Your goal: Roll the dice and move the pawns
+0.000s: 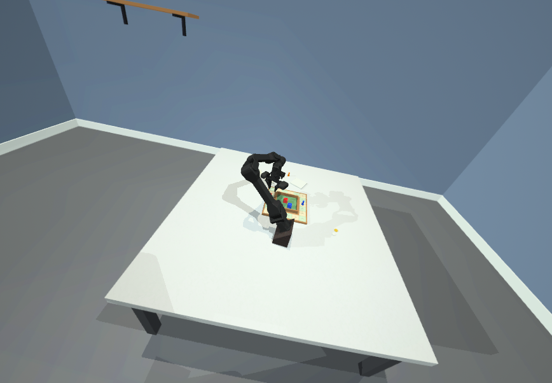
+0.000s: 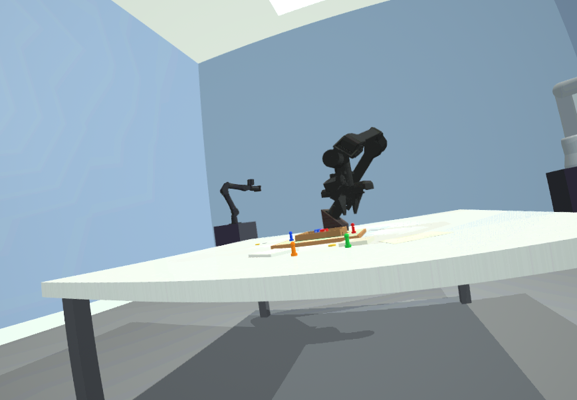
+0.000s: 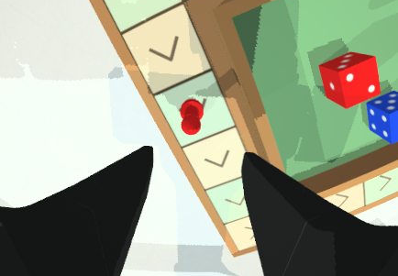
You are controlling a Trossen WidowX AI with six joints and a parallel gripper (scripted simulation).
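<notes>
My gripper tip is now 5 cm above the red pawn. From my gripper tip the other things lie so: green pawn: 27 cm ahead, 6 cm below, 5 cm to the left; blue pawn: 22 cm to the right, 5 cm below, 3 cm ahead; green tray: 11 cm to the right, 7 cm below, 1 cm behind.
</notes>
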